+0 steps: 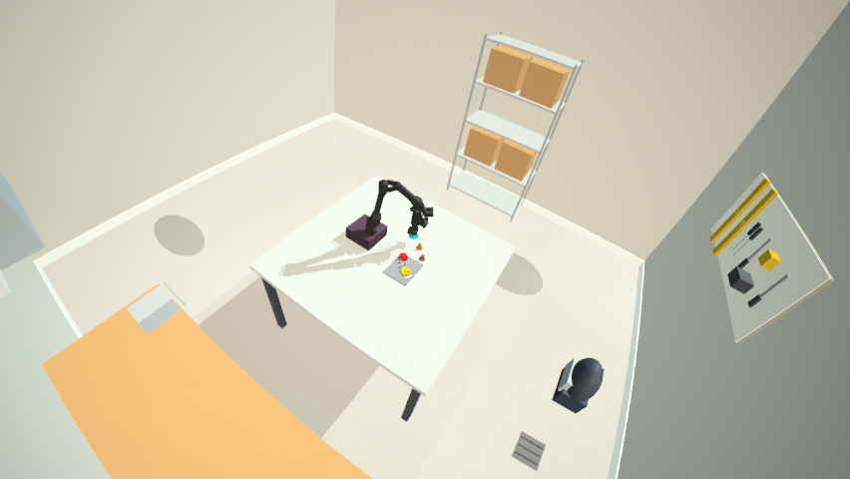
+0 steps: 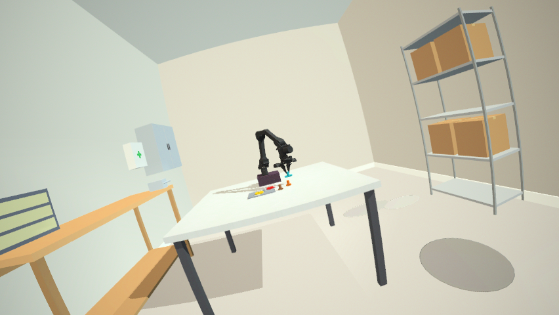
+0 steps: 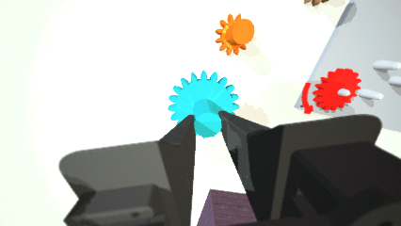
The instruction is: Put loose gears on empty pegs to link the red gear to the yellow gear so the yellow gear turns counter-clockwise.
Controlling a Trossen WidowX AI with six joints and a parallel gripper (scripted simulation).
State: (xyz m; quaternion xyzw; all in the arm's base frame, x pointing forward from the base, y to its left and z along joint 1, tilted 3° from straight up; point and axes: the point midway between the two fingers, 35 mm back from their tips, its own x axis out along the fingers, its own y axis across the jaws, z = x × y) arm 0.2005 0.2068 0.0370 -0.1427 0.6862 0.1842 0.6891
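The red gear lies 16 cm to the right of my gripper tip, 7 cm below it and 6 cm ahead of it. From my gripper tip the other things lie so: cyan gear 1 cm below; red arrow 14 cm to the right, 8 cm below, 4 cm ahead; orange gear 7 cm below, 7 cm ahead, 1 cm to the right.
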